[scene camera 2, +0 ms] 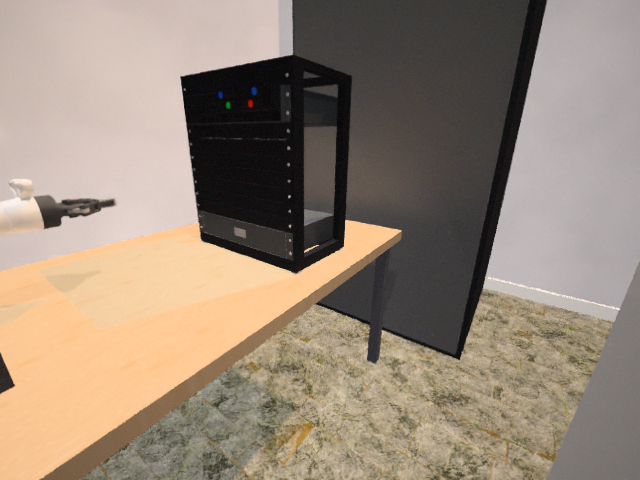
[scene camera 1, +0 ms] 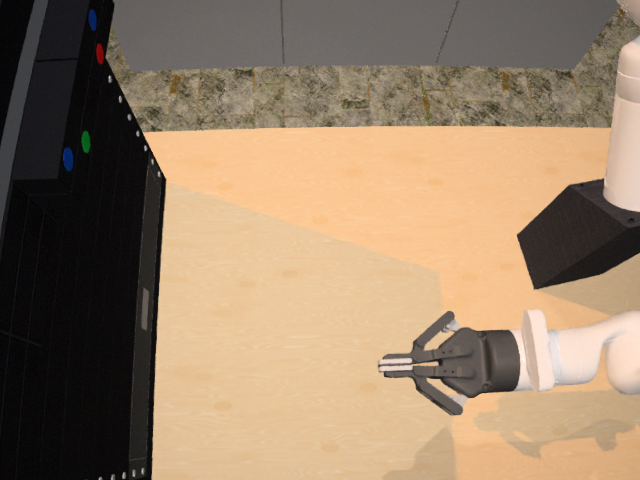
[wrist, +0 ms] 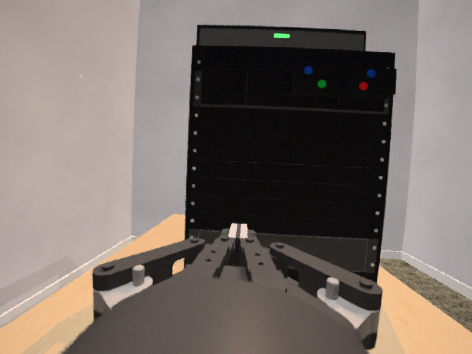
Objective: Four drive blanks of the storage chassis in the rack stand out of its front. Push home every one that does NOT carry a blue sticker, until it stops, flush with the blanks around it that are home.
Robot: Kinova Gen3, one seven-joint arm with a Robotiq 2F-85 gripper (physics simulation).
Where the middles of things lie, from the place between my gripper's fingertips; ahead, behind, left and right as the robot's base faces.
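The red-stickered blank (wrist: 366,89) is well above my hand, a long way to the right of it and far ahead of it.
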